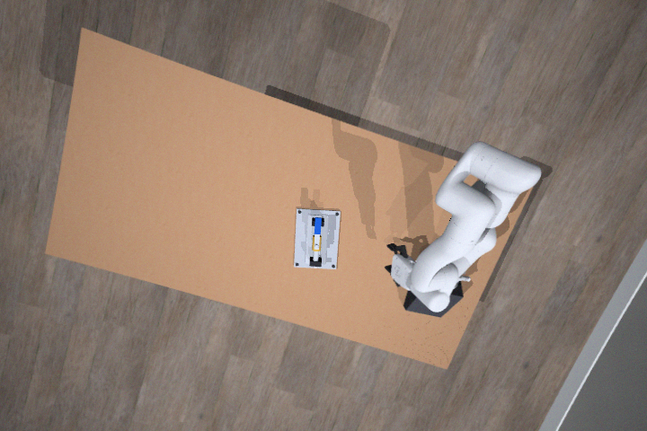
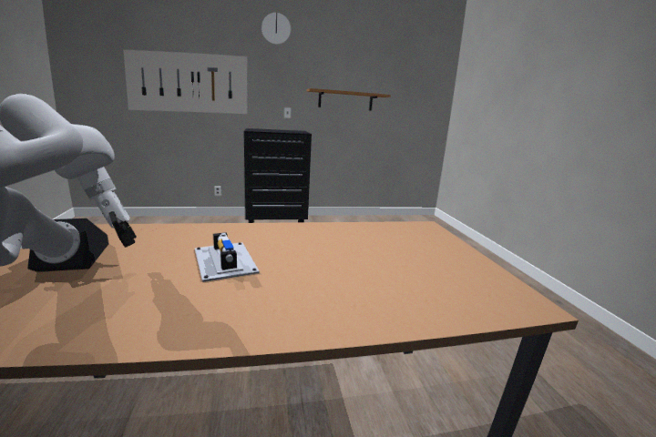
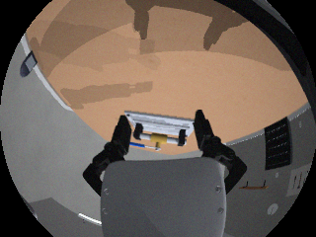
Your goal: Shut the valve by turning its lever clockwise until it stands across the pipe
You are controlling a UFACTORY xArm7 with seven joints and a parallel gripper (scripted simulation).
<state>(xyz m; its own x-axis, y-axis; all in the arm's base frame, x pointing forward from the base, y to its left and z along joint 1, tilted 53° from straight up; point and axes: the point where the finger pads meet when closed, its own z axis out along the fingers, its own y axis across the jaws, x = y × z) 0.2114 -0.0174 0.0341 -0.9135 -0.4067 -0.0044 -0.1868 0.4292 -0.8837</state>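
Right now my hand is 280 mm short of the lever, 20 mm to the left of it and 10 mm above it.
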